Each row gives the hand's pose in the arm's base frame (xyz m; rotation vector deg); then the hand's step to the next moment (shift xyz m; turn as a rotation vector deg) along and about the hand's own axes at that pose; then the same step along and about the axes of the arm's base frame.
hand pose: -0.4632 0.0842 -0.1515 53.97 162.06 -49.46
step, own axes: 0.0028 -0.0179 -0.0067 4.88 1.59 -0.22
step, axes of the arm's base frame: -0.0115 -0.0068 0.0140 -3.05 3.81 -1.59
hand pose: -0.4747 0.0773 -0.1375 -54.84 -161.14 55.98
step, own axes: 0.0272 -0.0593 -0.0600 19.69 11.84 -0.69
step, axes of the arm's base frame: -0.0422 0.0119 0.0770 -9.39 18.62 -9.66
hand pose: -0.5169 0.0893 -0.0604 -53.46 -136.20 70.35
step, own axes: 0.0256 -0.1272 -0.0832 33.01 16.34 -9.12
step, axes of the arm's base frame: -0.0265 0.0143 0.1512 -12.94 34.60 -8.69
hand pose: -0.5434 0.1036 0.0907 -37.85 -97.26 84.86
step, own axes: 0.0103 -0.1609 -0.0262 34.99 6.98 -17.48
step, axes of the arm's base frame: 0.0323 -0.0070 0.1600 -6.25 39.22 1.08
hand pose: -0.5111 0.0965 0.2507 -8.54 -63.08 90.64
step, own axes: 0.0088 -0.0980 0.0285 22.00 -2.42 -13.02
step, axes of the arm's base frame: 0.0485 -0.0170 0.0886 2.13 25.22 4.34
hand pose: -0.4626 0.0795 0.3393 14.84 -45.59 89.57
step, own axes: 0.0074 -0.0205 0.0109 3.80 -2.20 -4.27
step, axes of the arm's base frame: 0.0149 -0.0018 0.0192 2.62 5.53 -0.14
